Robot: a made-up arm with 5 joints.
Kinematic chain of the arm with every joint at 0, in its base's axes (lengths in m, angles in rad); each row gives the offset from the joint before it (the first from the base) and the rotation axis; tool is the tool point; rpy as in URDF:
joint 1: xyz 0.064 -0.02 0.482 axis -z
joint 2: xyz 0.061 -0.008 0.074 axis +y
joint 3: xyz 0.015 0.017 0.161 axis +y
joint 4: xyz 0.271 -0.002 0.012 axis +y
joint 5: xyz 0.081 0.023 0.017 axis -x
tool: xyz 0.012 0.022 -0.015 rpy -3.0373 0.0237 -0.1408
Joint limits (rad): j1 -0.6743..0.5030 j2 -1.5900..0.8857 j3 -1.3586..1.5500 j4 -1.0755..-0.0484 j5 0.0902..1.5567
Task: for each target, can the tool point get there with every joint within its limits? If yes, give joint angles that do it. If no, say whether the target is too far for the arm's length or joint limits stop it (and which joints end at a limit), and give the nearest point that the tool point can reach.
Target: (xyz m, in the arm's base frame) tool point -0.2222 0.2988 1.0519
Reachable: no: too far | nearest point -0.1734 0.1683 0.9393 | short by 0.179 m
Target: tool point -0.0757 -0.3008 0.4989
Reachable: no: joint limits stop it (at a limit: joint 1, joint 2, joint 3, joint 4, joint 5) | nearest point -0.2827 -0.2775 0.5396 | short by 0.212 m
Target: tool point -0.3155 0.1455 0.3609
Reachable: no: joint limits stop it (at a limit: joint 2, joint 3, joint 4, joint 5) | nearest point -0.3306 0.1521 0.5362 | short by 0.176 m
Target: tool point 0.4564 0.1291 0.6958
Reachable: yes | joints -0.2748 -0.1324 0.2657 -0.2518 0.7061
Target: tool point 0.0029 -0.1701 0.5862
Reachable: no: joint limits stop it (at a limit: joint 1, joint 2, joint 3, joint 4) | nearest point -0.0058 -0.0536 0.4023 | short by 0.218 m
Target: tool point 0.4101 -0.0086 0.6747
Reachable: yes | joints 0.0889 -0.5432 0.8017 -0.6677 0.5027
